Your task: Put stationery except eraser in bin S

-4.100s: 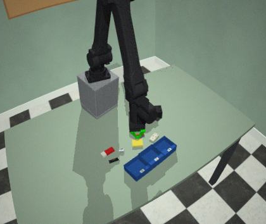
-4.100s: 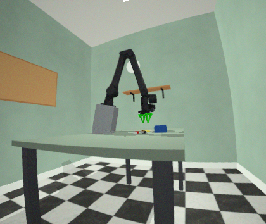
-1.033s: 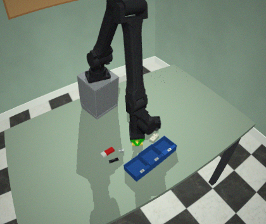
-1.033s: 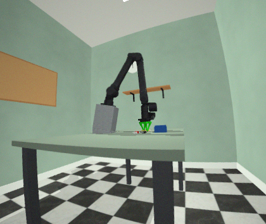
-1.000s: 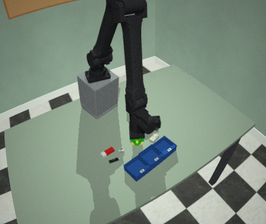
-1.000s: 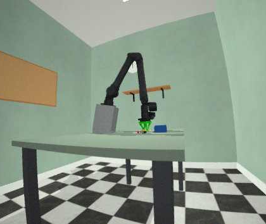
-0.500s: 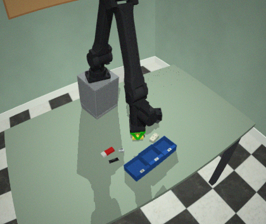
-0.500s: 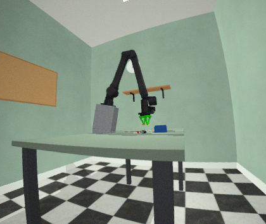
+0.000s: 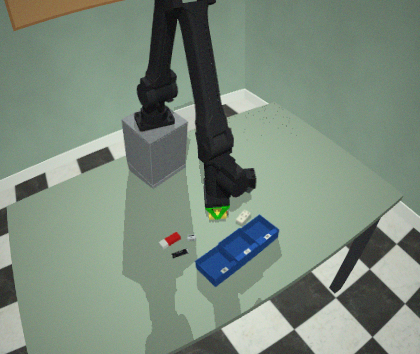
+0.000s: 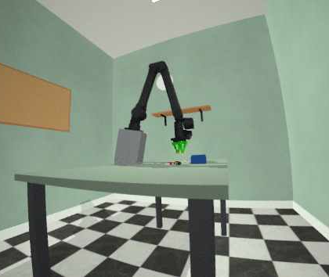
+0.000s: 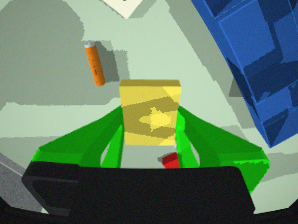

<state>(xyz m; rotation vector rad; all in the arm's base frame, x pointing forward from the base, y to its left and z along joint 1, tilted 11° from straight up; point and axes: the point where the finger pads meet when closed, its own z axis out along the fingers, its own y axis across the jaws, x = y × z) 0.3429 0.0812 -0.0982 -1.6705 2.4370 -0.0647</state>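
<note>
My gripper is now 120 mm short of the blue bin row, 10 mm to the right of it and 50 mm above it. The rest, counted from my hand: orange pen-like item: 40 mm behind, 30 mm to the left, 70 mm below; then yellow pad: right at my hand; then white domino: 90 mm to the left, 70 mm below.
</note>
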